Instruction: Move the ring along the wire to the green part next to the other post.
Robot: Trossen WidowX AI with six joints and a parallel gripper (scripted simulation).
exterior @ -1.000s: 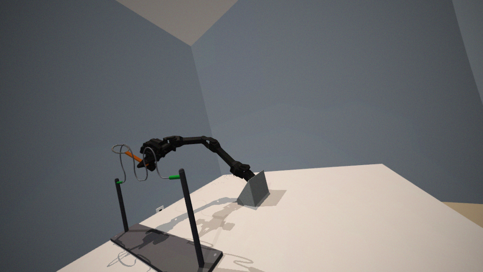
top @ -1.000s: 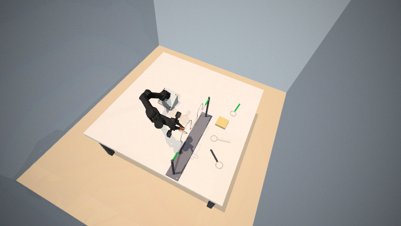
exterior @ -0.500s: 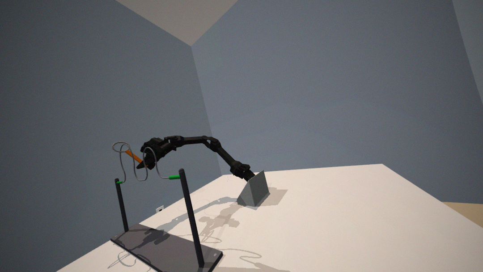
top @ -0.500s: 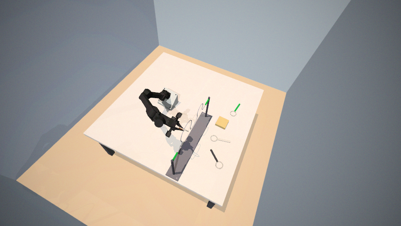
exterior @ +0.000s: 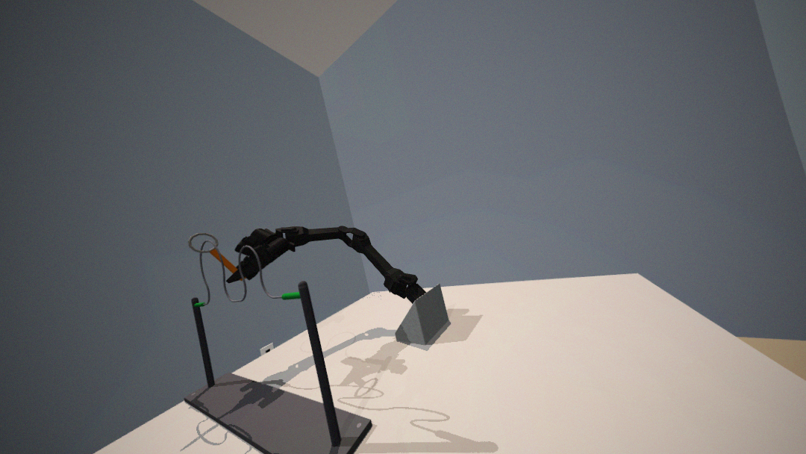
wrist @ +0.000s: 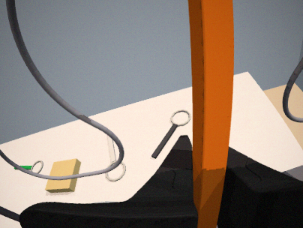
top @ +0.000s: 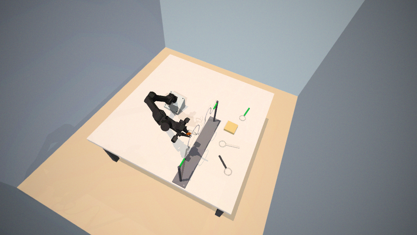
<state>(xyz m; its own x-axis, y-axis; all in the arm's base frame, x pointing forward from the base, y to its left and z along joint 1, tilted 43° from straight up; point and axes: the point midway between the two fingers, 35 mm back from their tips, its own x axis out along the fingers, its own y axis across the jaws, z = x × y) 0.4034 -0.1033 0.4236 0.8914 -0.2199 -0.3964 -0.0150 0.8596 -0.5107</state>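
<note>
Now: gripper tip 1 cm short of the ring with orange handle, 2 cm to the left of it and 9 cm below it. Round my gripper tip: white-handled ring 21 cm ahead, 26 cm to the left, 33 cm below; black-handled ring 28 cm ahead, 7 cm to the left, 33 cm below; tan block 16 cm ahead, 43 cm to the left, 32 cm below.
</note>
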